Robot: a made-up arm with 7 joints. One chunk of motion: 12 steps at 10 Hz.
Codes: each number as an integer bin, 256 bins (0 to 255) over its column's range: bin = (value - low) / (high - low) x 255, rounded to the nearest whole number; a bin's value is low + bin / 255 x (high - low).
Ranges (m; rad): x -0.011..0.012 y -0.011..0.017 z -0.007..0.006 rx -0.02..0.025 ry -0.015..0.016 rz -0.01..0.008
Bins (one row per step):
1: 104 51 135 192 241 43
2: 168 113 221 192 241 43
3: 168 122 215 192 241 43
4: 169 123 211 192 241 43
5: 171 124 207 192 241 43
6: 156 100 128 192 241 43
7: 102 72 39 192 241 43
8: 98 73 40 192 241 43
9: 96 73 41 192 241 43
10: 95 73 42 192 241 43
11: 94 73 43 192 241 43
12: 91 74 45 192 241 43
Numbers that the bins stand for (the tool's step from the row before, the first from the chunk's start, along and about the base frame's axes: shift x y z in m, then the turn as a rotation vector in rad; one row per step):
1: -0.00162 -0.00540 -0.00012 0.01388 0.01430 -0.00696
2: 0.00415 0.00141 0.00427 0.01388 0.01430 -0.00696
3: 0.00415 0.00240 0.00396 0.01388 0.01430 -0.00696
4: 0.00424 0.00251 0.00376 0.01388 0.01430 -0.00696
5: 0.00442 0.00262 0.00355 0.01388 0.01430 -0.00696
6: 0.00307 -0.00002 -0.00047 0.01388 0.01430 -0.00696
7: -0.00180 -0.00309 -0.00501 0.01388 0.01430 -0.00696
8: -0.00216 -0.00298 -0.00496 0.01388 0.01430 -0.00696
9: -0.00234 -0.00298 -0.00491 0.01388 0.01430 -0.00696
10: -0.00243 -0.00298 -0.00486 0.01388 0.01430 -0.00696
11: -0.00252 -0.00298 -0.00481 0.01388 0.01430 -0.00696
12: -0.00279 -0.00287 -0.00471 0.01388 0.01430 -0.00696

